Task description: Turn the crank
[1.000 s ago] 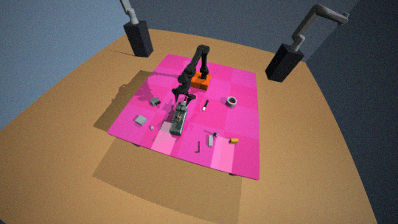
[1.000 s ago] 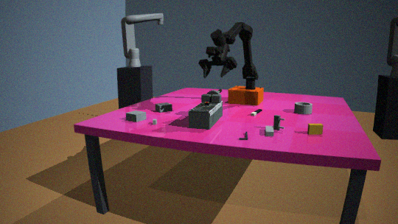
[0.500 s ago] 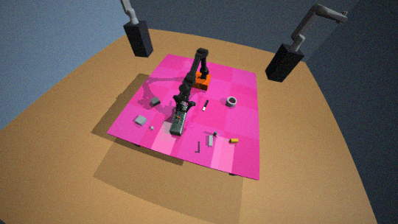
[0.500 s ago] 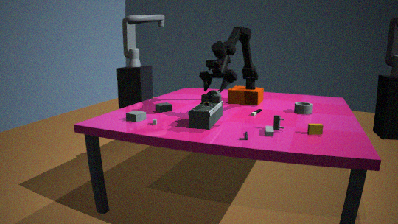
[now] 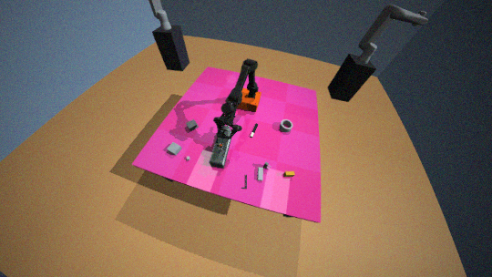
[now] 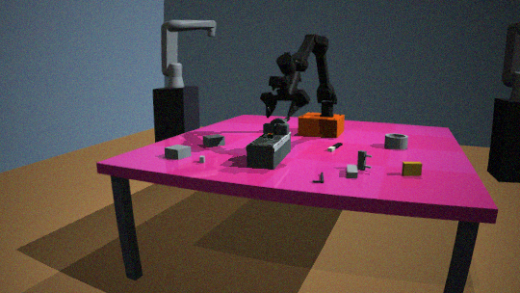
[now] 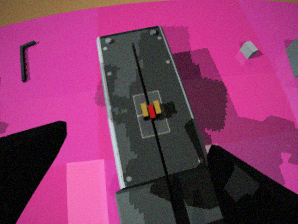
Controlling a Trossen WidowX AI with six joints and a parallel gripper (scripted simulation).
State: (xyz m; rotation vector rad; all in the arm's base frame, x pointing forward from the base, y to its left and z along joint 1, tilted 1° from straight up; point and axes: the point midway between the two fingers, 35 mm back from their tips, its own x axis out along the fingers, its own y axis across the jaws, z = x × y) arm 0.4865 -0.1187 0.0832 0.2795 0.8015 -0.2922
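My gripper tip is now 14 cm past the dark crank handle and 3 cm above it. From my gripper tip the other things lie so: small cube (14 cm ahead, 23 cm to the right, 13 cm below); then black-and-white stick (18 cm behind, 19 cm to the left, 14 cm below); then red pointer (4 cm ahead, 2 cm to the right, 6 cm below).
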